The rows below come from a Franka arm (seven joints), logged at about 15 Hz.
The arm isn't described. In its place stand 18 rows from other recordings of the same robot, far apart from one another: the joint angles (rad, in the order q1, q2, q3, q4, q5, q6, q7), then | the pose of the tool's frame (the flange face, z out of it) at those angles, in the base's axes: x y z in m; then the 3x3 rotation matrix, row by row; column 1 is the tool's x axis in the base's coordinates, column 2 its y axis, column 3 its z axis.
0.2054 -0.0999 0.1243 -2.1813 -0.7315 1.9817 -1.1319 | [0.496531 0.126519 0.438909], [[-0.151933 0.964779 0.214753], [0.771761 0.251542 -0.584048], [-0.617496 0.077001 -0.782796]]
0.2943 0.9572 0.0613 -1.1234 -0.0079 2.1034 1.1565 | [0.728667 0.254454 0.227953], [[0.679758 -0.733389 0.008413], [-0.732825 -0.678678 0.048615], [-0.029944 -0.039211 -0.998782]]
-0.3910 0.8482 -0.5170 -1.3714 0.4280 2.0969 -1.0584 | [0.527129 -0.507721 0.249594], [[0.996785 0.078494 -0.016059], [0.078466 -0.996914 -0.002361], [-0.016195 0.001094 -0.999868]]
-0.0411 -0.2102 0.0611 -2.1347 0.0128 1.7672 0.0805 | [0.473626 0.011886 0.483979], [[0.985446 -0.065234 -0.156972], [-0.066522 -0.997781 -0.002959], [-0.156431 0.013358 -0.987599]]
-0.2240 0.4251 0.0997 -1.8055 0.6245 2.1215 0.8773 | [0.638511 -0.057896 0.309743], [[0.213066 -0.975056 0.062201], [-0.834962 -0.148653 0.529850], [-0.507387 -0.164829 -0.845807]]
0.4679 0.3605 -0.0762 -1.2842 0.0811 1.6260 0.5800 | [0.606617 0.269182 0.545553], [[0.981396 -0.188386 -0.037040], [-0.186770 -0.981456 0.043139], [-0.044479 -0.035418 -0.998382]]
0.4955 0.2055 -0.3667 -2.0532 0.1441 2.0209 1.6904 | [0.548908 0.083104 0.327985], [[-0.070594 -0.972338 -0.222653], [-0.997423 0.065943 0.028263], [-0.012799 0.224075 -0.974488]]
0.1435 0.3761 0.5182 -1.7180 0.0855 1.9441 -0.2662 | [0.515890 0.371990 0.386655], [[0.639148 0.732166 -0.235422], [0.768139 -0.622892 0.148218], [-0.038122 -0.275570 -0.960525]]
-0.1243 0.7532 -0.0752 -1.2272 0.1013 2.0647 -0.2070 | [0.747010 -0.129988 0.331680], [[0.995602 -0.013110 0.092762], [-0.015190 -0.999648 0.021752], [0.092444 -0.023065 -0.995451]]
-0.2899 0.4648 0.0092 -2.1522 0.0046 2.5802 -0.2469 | [0.541099 -0.155993 0.177299], [[0.998682 -0.038885 -0.033495], [-0.038347 -0.999128 0.016532], [-0.034108 -0.015225 -0.999302]]
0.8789 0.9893 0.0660 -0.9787 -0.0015 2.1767 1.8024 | [0.487683 0.638846 0.279597], [[0.631939 -0.770326 0.085154], [-0.768537 -0.608681 0.197122], [-0.100016 -0.190013 -0.976674]]
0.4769 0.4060 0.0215 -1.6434 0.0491 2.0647 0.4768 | [0.587224 0.320716 0.381603], [[0.999937 -0.003445 -0.010677], [-0.002875 -0.998590 0.053012], [-0.010845 -0.052978 -0.998537]]
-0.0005 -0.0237 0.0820 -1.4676 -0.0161 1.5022 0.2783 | [0.537874 0.042775 0.679584], [[0.978584 -0.197077 0.059443], [-0.196638 -0.980387 -0.013205], [0.060880 0.001233 -0.998144]]
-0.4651 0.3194 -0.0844 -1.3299 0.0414 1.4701 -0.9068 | [0.547496 -0.320146 0.538846], [[0.928955 0.341207 -0.143598], [0.357116 -0.928161 0.104807], [-0.097521 -0.148642 -0.984071]]
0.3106 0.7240 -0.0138 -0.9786 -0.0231 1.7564 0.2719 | [0.722727 0.222688 0.444367], [[0.997641 0.031753 0.060859], [0.032691 -0.999361 -0.014473], [0.060361 0.016428 -0.998041]]
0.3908 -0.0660 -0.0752 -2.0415 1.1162 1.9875 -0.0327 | [0.505707 0.223131 0.504709], [[0.984167 -0.169240 -0.052656], [-0.044837 -0.525147 0.849830], [-0.171478 -0.834014 -0.524420]]
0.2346 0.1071 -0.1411 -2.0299 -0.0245 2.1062 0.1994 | [0.566241 0.053300 0.392970], [[0.995432 -0.091845 -0.026071], [-0.092813 -0.994931 -0.038717], [-0.022383 0.040960 -0.998910]]
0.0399 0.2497 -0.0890 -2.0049 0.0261 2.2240 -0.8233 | [0.591909 -0.026676 0.331084], [[0.724210 0.688948 -0.029502], [0.689251 -0.724523 0.000137], [-0.021281 -0.020434 -0.999565]]
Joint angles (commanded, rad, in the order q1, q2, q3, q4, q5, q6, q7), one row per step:
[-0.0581 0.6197 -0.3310 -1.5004 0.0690 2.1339 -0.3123]
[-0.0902 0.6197 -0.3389 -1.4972 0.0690 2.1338 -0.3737]
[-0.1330 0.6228 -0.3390 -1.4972 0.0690 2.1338 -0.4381]
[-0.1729 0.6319 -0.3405 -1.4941 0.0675 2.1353 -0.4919]
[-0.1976 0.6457 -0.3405 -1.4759 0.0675 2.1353 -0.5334]
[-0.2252 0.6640 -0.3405 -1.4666 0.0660 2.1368 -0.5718]
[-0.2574 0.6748 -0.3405 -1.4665 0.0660 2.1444 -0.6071]
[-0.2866 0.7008 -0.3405 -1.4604 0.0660 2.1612 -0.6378]
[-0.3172 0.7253 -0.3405 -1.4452 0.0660 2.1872 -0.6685]
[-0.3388 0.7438 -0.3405 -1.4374 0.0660 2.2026 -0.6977]
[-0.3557 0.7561 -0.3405 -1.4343 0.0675 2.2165 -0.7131]
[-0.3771 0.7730 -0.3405 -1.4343 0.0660 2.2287 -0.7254]
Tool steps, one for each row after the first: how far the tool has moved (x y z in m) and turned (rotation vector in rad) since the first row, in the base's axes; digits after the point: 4 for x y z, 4 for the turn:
[-0.0086 -0.0258 0.0023 -0.0053 0.0061 0.0229]
[-0.0202 -0.0540 0.0002 -0.0042 0.0182 0.0438]
[-0.0316 -0.0808 -0.0043 -0.0054 0.0316 0.0574]
[-0.0353 -0.0969 -0.0055 -0.0099 0.0354 0.0774]
[-0.0425 -0.1146 -0.0137 -0.0105 0.0503 0.0906]
[-0.0534 -0.1350 -0.0204 -0.0099 0.0596 0.0945]
[-0.0621 -0.1537 -0.0342 -0.0130 0.0703 0.0995]
[-0.0689 -0.1738 -0.0421 -0.0269 0.0656 0.1062]
[-0.0752 -0.1875 -0.0501 -0.0326 0.0695 0.1176]
[-0.0810 -0.1981 -0.0561 -0.0365 0.0696 0.1180]
[-0.0903 -0.2109 -0.0669 -0.0372 0.0791 0.1118]

